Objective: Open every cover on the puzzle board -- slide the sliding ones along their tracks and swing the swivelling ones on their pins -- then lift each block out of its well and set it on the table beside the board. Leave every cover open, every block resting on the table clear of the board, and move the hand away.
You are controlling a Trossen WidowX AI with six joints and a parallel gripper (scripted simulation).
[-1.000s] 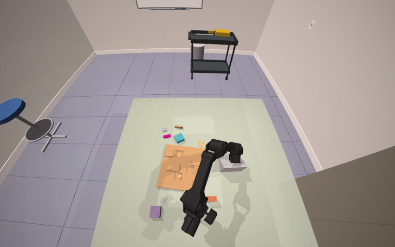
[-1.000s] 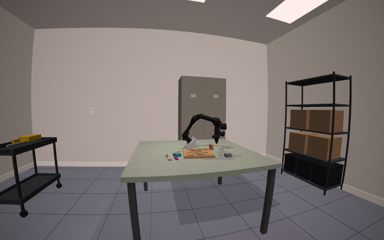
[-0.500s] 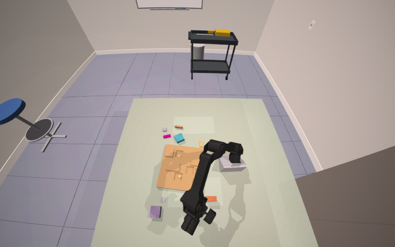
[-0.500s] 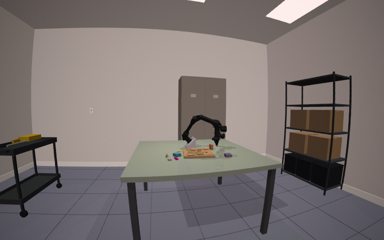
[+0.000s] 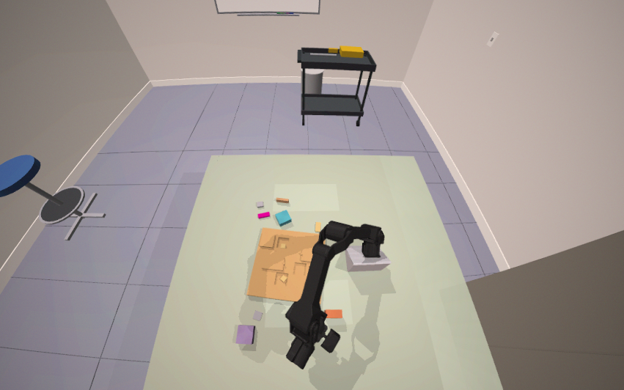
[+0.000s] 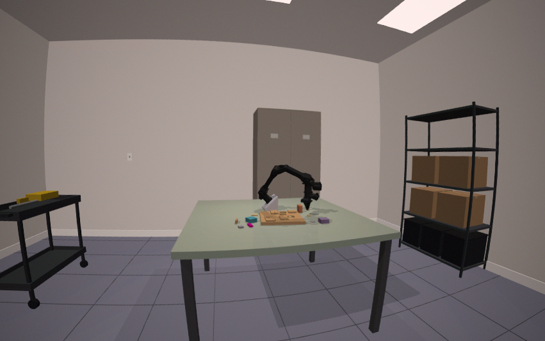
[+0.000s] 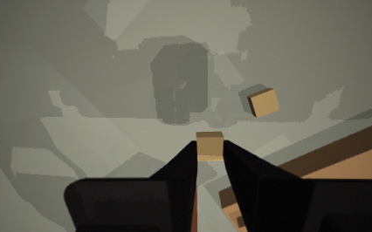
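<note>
Right now my gripper tip is 8 cm past the orange block, 4 cm to the left of it and 1 cm above it. The rest, counted from my gripper tip: purple block: 24 cm ahead, 4 cm to the left, 2 cm below; then magenta bar: 47 cm to the right, 24 cm ahead, 3 cm below; then teal block: 45 cm to the right, 14 cm ahead, 2 cm below.
</note>
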